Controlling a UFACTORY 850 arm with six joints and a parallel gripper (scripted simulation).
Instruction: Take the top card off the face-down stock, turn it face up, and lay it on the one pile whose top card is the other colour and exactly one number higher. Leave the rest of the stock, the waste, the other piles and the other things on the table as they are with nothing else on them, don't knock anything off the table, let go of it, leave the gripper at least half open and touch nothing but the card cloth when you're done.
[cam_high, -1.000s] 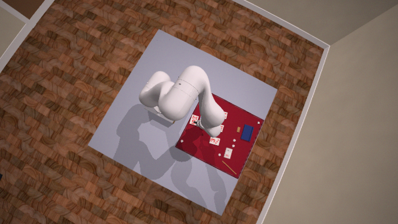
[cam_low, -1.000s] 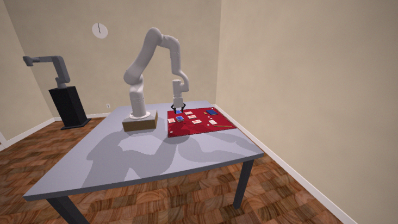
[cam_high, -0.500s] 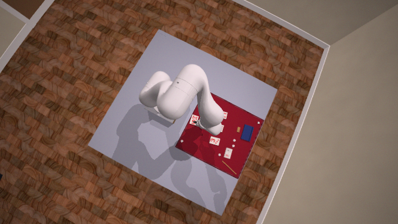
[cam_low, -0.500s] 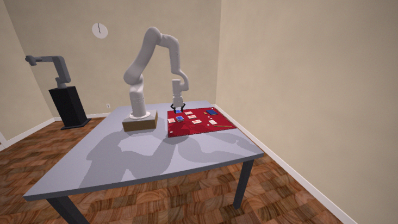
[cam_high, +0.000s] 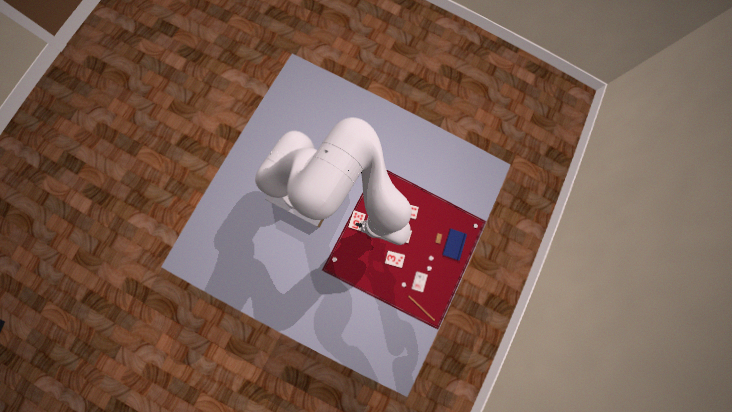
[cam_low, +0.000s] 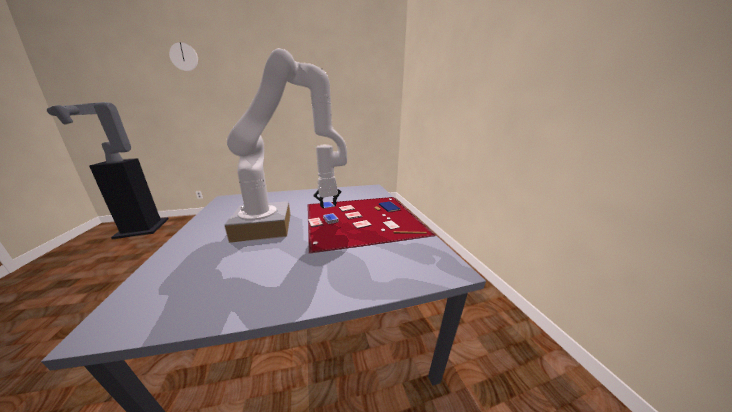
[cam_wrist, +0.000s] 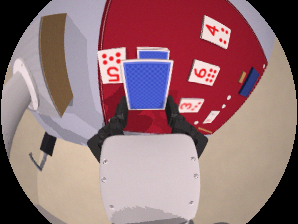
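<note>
My gripper is now 8 cm past the card, 2 cm to the right of it and 11 cm above it. The rest, counted from my hand: pencil: 37 cm ahead, 27 cm to the right, 11 cm below; red card cloth: 20 cm ahead, 1 cm to the right, 13 cm below.
</note>
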